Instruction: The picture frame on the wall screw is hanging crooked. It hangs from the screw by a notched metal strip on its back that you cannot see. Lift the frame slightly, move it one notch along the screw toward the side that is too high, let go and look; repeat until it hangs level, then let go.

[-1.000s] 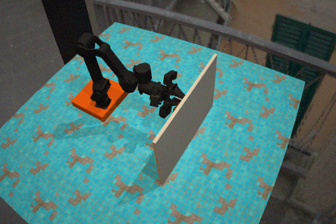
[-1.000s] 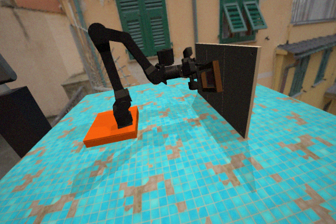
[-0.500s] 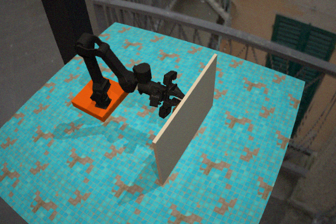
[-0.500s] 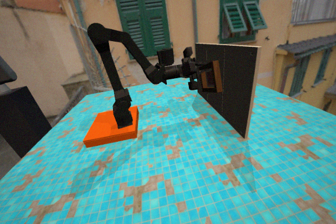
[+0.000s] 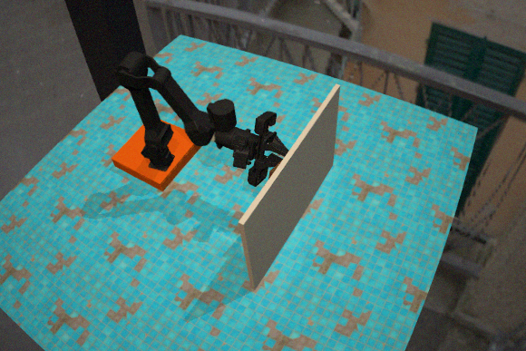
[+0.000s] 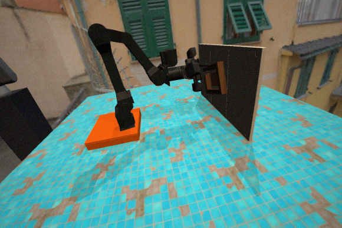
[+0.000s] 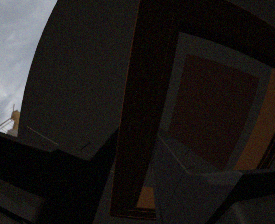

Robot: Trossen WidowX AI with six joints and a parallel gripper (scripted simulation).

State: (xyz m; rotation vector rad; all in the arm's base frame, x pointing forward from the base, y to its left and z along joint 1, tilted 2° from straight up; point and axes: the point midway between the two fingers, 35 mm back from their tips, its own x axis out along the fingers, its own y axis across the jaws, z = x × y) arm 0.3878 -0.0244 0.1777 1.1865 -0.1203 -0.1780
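My gripper tip is now 5 cm above the brown picture frame and 2 cm to the left of it. From my gripper tip the other things lie so: wall panel 6 cm below, 2 cm to the right, 1 cm ahead.
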